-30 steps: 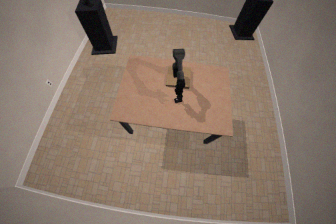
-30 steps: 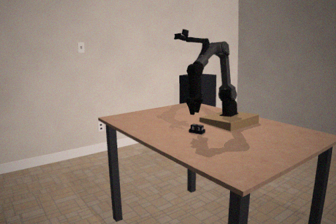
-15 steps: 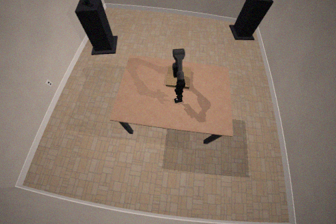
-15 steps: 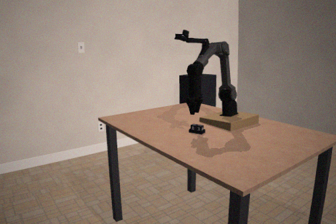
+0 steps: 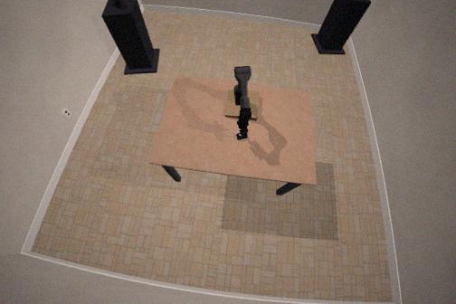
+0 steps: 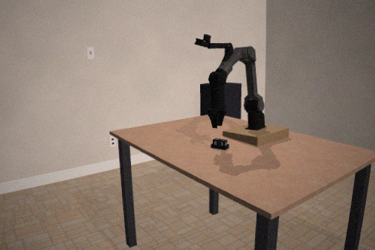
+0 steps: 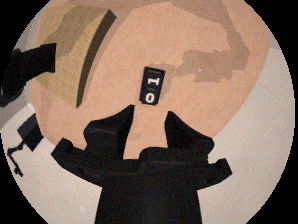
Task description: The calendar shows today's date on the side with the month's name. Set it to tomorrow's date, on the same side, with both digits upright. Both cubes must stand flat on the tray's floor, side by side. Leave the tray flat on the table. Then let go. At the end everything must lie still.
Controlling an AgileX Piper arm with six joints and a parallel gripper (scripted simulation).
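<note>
The black calendar cube is 8 cm below my hand.
</note>
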